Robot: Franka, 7 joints.
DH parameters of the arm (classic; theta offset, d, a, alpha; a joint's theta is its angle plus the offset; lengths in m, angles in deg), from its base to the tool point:
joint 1: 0 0.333 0 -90
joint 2: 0 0 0 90
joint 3: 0 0.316 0.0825 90
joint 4: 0 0 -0.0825 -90
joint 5: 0 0.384 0 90
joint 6: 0 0 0.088 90
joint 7: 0 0.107 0 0
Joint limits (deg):
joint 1: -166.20..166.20
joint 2: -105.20..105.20
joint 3: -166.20..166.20
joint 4: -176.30..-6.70
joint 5: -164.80..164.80
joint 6: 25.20..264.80
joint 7: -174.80..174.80
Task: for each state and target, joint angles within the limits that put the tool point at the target. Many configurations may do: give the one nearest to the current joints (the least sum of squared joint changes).
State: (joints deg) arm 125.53 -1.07 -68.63 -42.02 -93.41 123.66 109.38
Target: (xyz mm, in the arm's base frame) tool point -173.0 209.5 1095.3
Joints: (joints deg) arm 145.00 24.83 -71.76 -6.70 -97.61 93.21 109.38
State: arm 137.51 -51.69 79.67 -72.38 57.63 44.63 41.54
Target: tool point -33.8 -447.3 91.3
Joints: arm 136.86 -80.87 114.83 -102.51 53.77 41.38 41.54
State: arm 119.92 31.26 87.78 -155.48 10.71 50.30 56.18
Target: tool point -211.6 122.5 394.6
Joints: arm 97.29 -10.18 54.25 -141.99 -6.32 25.20 56.18
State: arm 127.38 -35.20 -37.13 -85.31 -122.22 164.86 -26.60
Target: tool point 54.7 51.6 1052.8
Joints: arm 126.09 -51.57 -13.68 -80.95 -120.68 172.04 -26.60
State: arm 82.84 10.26 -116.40 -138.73 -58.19 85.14 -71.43
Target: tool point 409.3 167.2 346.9
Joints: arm 117.26 11.77 -83.68 -133.67 -53.99 87.88 -71.43
